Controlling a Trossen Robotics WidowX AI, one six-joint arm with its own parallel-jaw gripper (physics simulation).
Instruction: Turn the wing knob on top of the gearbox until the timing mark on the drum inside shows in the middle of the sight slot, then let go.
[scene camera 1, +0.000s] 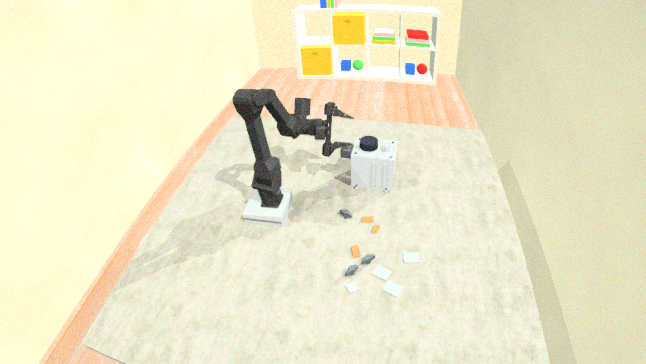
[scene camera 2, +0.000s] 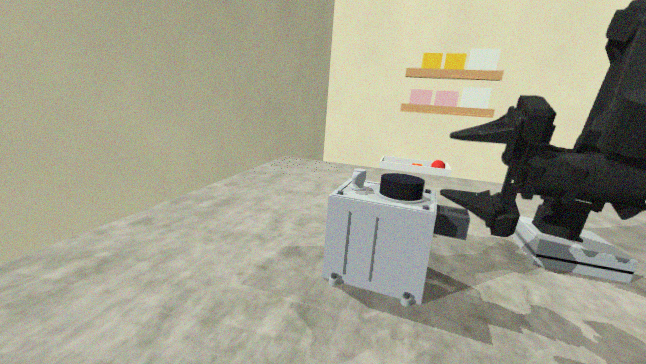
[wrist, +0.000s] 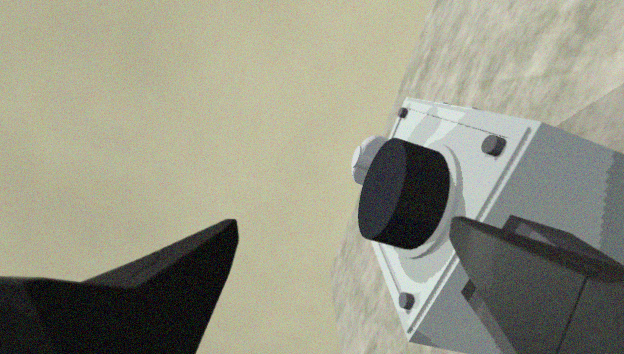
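Where they show: gripper, fingertip midpoint: (scene camera 1: 353, 131) (scene camera 2: 444, 165) (wrist: 343, 228); arm's base at its link origin: (scene camera 1: 272, 200) (scene camera 2: 555, 231).
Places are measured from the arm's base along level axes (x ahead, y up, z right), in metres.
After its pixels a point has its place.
Observation:
The white gearbox (scene camera 1: 373, 170) {x 0.315, y 0.039, z -0.164 m} (scene camera 2: 377, 245) {x 0.308, y 0.027, z -0.288 m} (wrist: 565, 165) {x 0.235, y 0.068, z -0.182 m} stands upright on the mat. Its small pale wing knob (scene camera 1: 385, 148) {x 0.350, y 0.107, z -0.205 m} (scene camera 2: 358, 179) {x 0.354, y 0.108, z -0.243 m} (wrist: 369, 156) {x 0.348, y 0.111, z -0.222 m} stands on top, beside a wide black round cap (scene camera 1: 368, 143) {x 0.290, y 0.116, z -0.210 m} (scene camera 2: 402, 186) {x 0.287, y 0.112, z -0.261 m} (wrist: 420, 200) {x 0.259, y 0.105, z -0.220 m}, which partly hides it in the wrist view. My gripper (scene camera 1: 352, 132) {x 0.235, y 0.145, z -0.234 m} (scene camera 2: 446, 163) {x 0.235, y 0.145, z -0.234 m} (wrist: 343, 228) {x 0.235, y 0.145, z -0.234 m} is wide open and empty, on the arm's side of the gearbox and apart from the wing knob. Its lower finger is near the cap and the box's top edge; whether it touches is unclear. The sight slot and timing mark cannot be made out.
A dark block (scene camera 1: 346, 151) {x 0.213, y 0.075, z -0.210 m} (scene camera 2: 452, 225) {x 0.212, y 0.064, z -0.253 m} juts from the gearbox's side, by the lower finger. Orange pieces (scene camera 1: 355, 251) {x 0.300, y -0.041, z 0.128 m}, dark grey pieces (scene camera 1: 368, 258) {x 0.343, y -0.020, z 0.164 m} and pale flat tiles (scene camera 1: 411, 257) {x 0.470, y -0.045, z 0.124 m} lie on the mat. A white tray (scene camera 2: 415, 168) with a red ball stands behind the gearbox.

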